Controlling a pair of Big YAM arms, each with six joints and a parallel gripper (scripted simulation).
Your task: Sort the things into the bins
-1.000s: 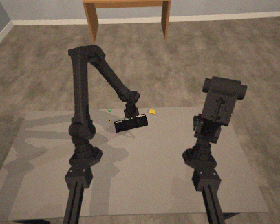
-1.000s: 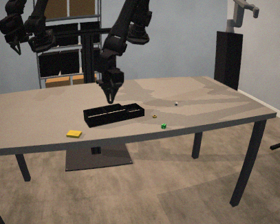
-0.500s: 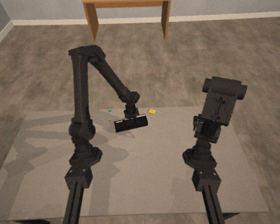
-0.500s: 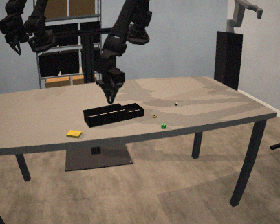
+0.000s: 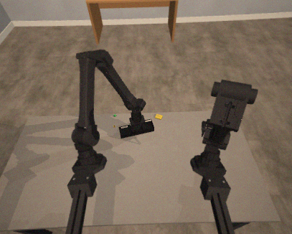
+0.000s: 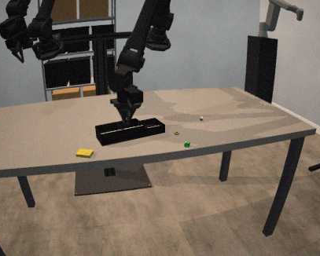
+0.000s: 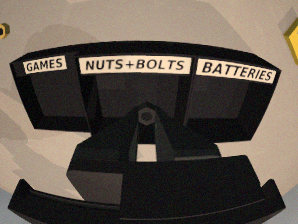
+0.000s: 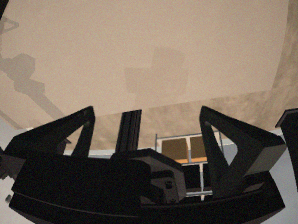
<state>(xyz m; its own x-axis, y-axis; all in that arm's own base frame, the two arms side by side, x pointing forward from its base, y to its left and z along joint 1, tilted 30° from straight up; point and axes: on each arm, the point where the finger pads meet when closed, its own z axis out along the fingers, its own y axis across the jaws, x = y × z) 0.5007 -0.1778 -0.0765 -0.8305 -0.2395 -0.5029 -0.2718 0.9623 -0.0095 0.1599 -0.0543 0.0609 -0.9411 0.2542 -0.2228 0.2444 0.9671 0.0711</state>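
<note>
The small yellow ring is 18 cm to the left of my left hand, 4 cm below it and 4 cm ahead of it. The rest, counted from my left hand: small black piece: 1 cm below; then green cube: 19 cm to the left, 14 cm ahead, 4 cm below; then flat yellow piece: 16 cm to the right, 13 cm ahead, 4 cm below.
</note>
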